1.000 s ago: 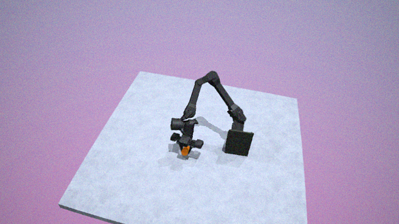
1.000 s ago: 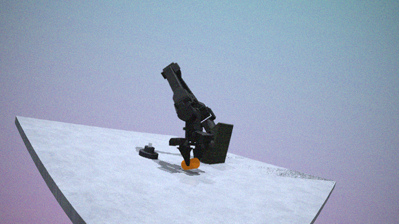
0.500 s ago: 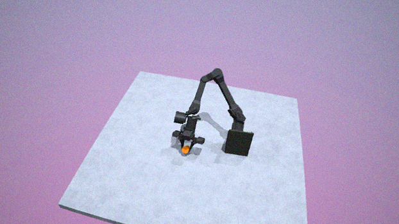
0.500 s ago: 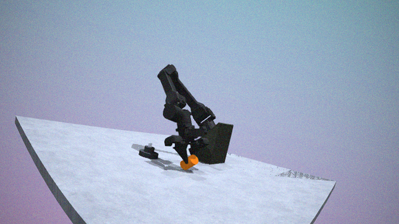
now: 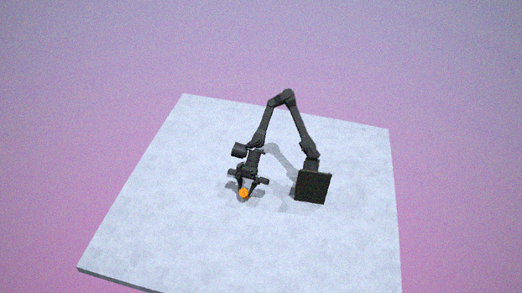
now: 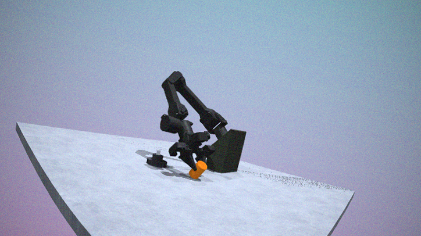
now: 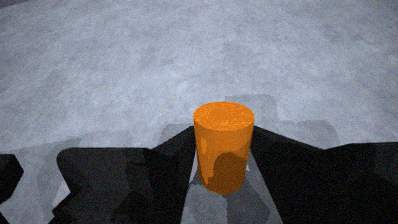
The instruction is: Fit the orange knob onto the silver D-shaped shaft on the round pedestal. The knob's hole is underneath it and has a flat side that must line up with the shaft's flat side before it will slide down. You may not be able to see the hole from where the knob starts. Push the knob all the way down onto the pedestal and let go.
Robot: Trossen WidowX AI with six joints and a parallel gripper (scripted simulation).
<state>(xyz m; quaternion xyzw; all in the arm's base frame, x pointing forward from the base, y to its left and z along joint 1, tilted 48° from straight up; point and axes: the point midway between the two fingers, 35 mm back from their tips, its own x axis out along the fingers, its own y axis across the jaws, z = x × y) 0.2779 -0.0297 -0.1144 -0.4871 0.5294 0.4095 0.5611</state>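
My gripper tip is now 1 cm below the orange knob. The rest, counted from my gripper tip: round pedestal (20 cm to the right, 2 cm ahead, 1 cm below).
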